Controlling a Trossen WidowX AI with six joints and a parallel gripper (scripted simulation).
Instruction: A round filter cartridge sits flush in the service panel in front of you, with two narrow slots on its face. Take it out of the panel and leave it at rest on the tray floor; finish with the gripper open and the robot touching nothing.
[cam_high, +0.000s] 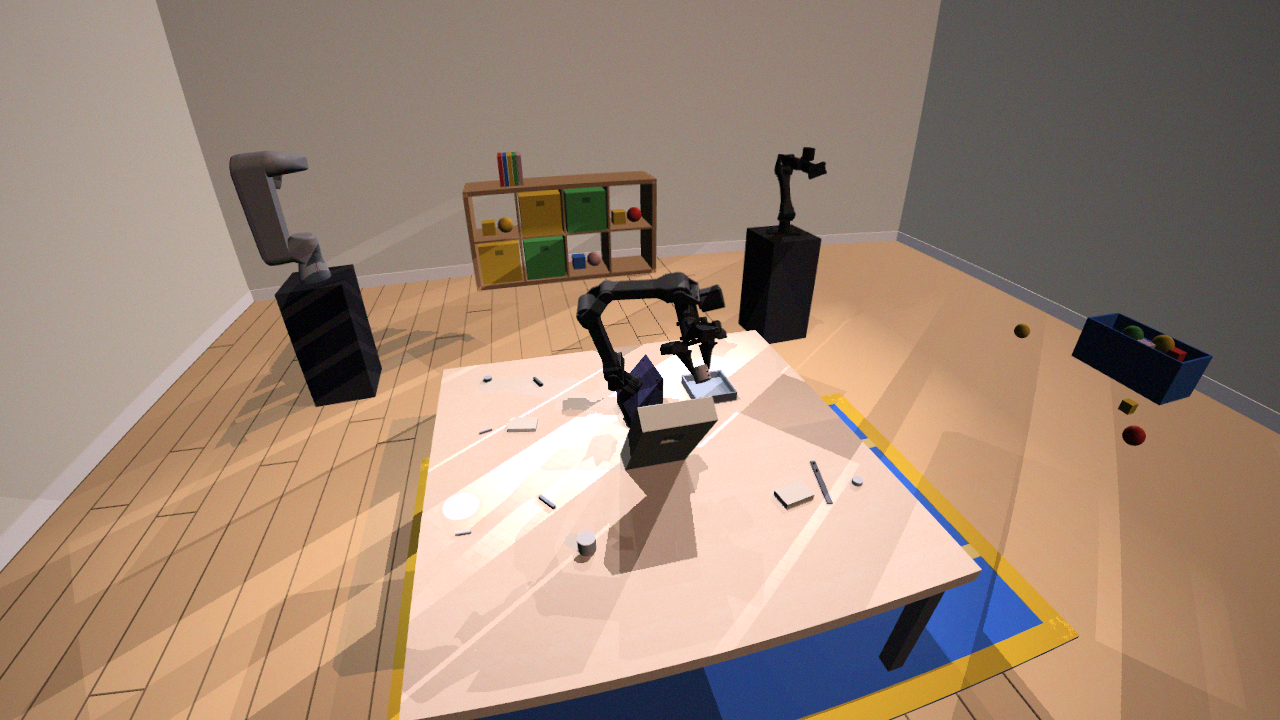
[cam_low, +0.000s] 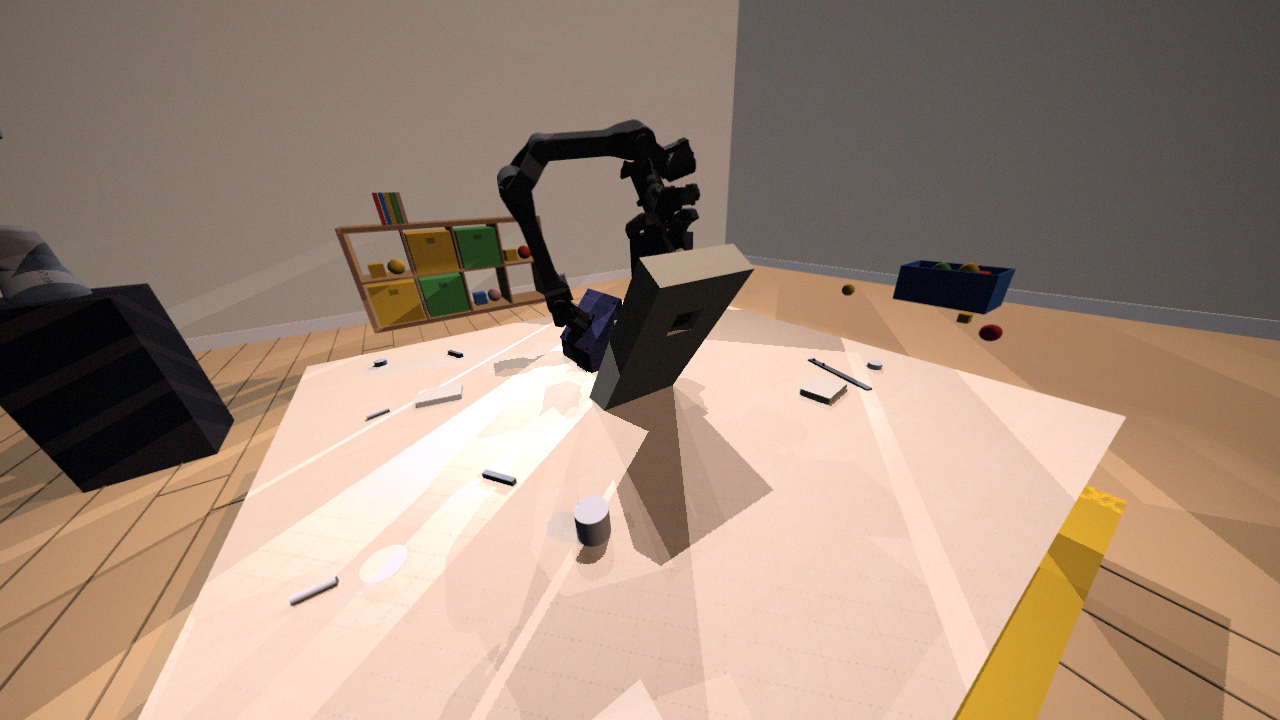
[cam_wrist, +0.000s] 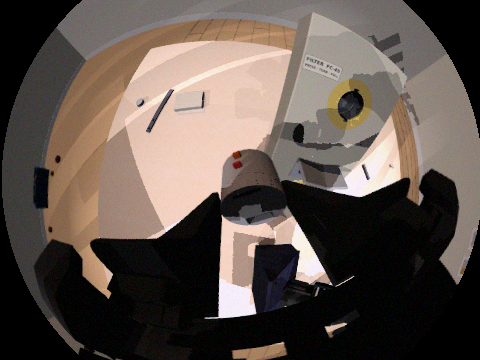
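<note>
My gripper tip is now 28 cm past the grey tray, 17 cm to the right of it and 26 cm above it. The rest, counted from my gripper tip: service panel (9 cm ahead, 14 cm to the right, 11 cm below); round white filter cartridge (right at my gripper tip).
</note>
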